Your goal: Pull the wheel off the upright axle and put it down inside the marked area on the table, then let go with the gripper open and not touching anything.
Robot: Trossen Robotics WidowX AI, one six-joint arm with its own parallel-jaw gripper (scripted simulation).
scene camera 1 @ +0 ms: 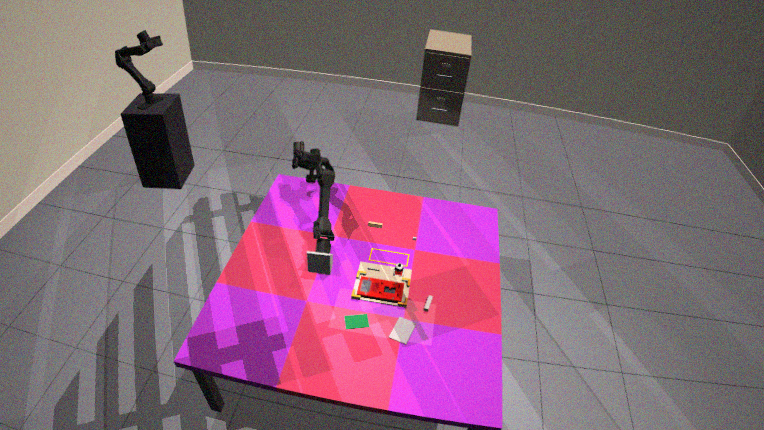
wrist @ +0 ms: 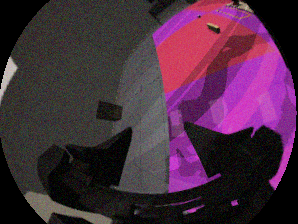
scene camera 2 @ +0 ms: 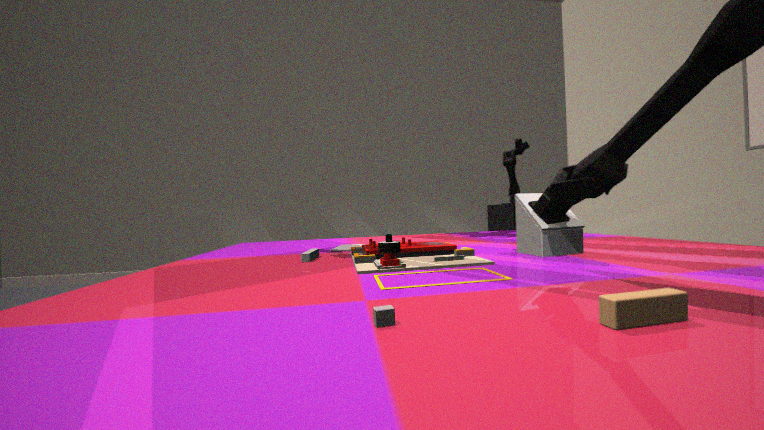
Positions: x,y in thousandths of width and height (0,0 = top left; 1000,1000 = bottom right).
Labels:
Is my gripper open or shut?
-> Open.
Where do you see a tan block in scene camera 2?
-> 810,724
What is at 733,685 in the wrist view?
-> My gripper.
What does my gripper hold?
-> Nothing.

